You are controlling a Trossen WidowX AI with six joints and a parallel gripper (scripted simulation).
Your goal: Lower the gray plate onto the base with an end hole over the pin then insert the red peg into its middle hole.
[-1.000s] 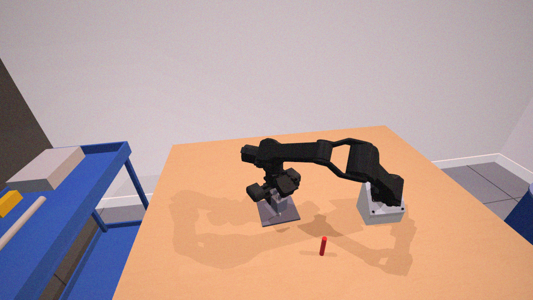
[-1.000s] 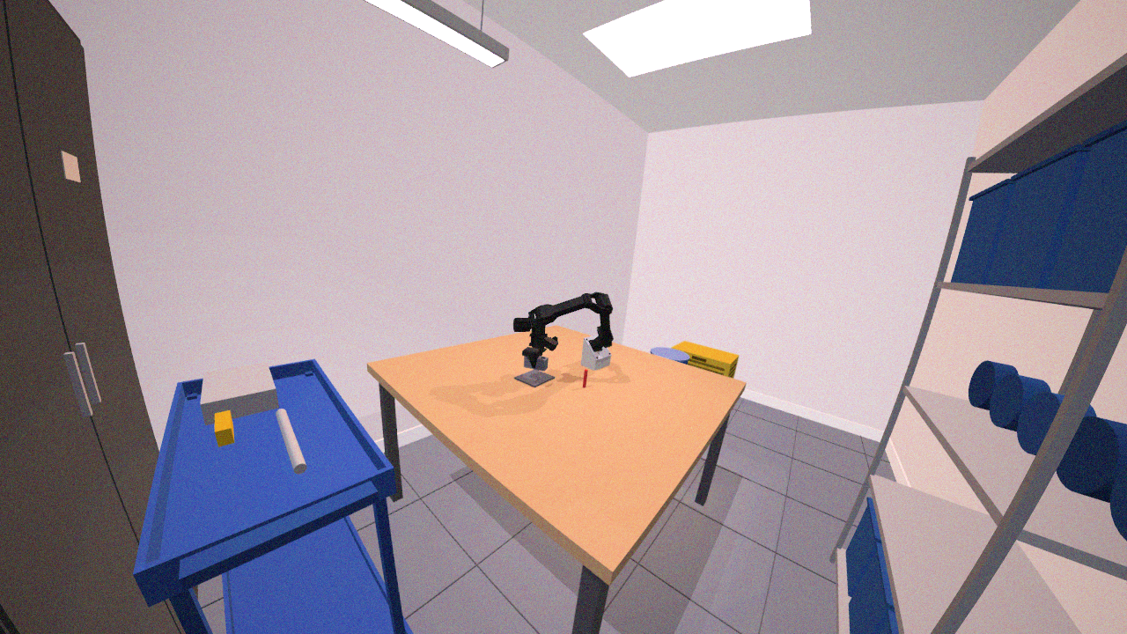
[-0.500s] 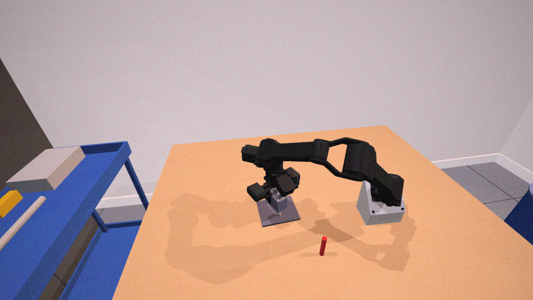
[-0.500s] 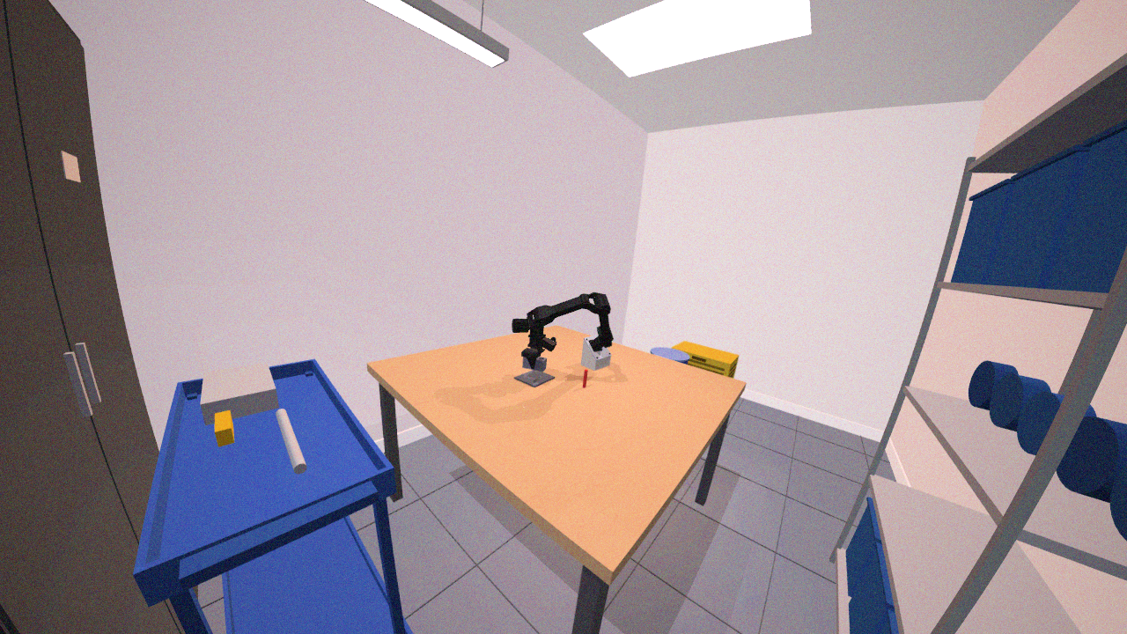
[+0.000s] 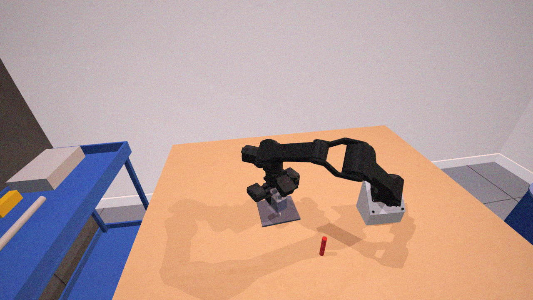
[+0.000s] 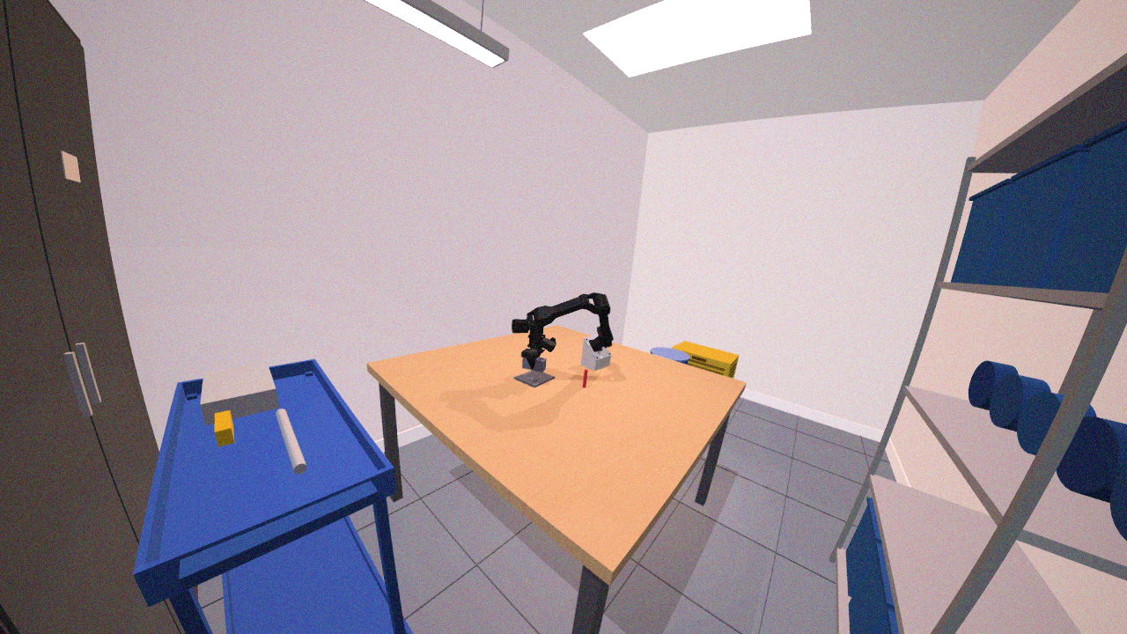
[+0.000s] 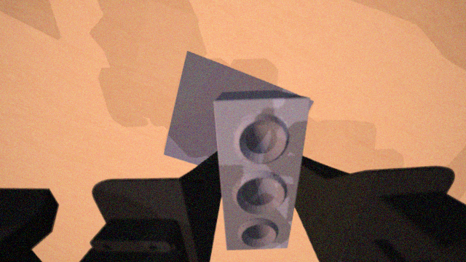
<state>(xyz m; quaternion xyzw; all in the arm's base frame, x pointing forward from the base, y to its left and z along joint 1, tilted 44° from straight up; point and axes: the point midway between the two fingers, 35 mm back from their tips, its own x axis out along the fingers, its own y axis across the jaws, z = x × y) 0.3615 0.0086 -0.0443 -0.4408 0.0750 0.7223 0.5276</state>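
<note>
Now: the dark flat base 5 cm below my gripper tip, 2 cm behind it and 1 cm to the left of it. From my gripper tip the other things lie so: gray plate: 3 cm above; then red peg: 18 cm to the left, 14 cm behind, 2 cm below.
</note>
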